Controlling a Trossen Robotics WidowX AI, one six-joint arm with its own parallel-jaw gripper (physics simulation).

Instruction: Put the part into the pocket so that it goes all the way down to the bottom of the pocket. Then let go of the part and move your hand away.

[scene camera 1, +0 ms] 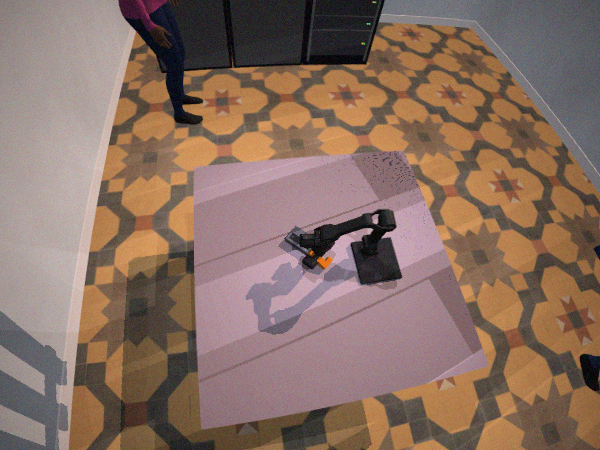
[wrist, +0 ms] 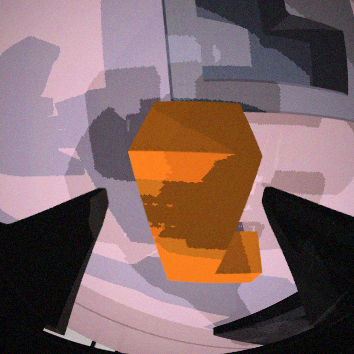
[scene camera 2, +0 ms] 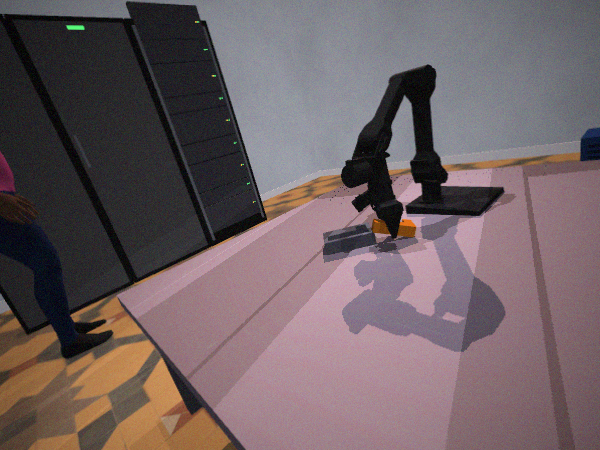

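Where they show: gripper, fingertip midpoint: [scene camera 1: 316, 259] [wrist: 186, 195] [scene camera 2: 391, 234]; arm's base, link origin: [scene camera 1: 366, 250] [scene camera 2: 431, 199].
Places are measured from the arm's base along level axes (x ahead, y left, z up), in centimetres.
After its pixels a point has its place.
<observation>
The part, an orange L-shaped block [scene camera 1: 326, 262] @[x 22.3, y -0.7, z 1.1 cm] [scene camera 2: 408, 228] @[x 24.8, y 0.3, z 0.5 cm] [wrist: 200, 215] @[x 26.4, y -5.8, z 3.4 cm], lies on the table beside the grey block, outside the pocket. The grey block [scene camera 1: 291, 242] @[x 34.7, y -16.0, z 1.0 cm] [scene camera 2: 348, 243] @[x 33.2, y -13.7, z -0.3 cm] [wrist: 182, 80] @[x 29.1, y -8.8, z 1.2 cm] has an L-shaped pocket, which shows partly at the top right of the wrist view. My gripper [wrist: 186, 195] @[x 26.2, y -4.1, z -0.6 cm] is open. Its fingers stand low on either side of the orange part, with a gap on each side in the wrist view. In scene camera 2 a finger hides some of the part. In scene camera 1 the gripper and arm hide some of the part and the grey block.
The arm's black base plate [scene camera 1: 378, 270] @[x -1.3, y 11.2, z -0.7 cm] [scene camera 2: 455, 201] @[x 1.7, y 7.2, z -0.5 cm] stands on the pink table top [scene camera 1: 300, 360] @[x 49.2, y 36.4, z -2.4 cm] [scene camera 2: 350, 390] @[x 73.8, y 7.3, z -2.4 cm], near the part. Dark cabinets [scene camera 1: 267, 32] [scene camera 2: 85, 130] and a person [scene camera 1: 172, 65] [scene camera 2: 37, 260] stand beyond the table.
</observation>
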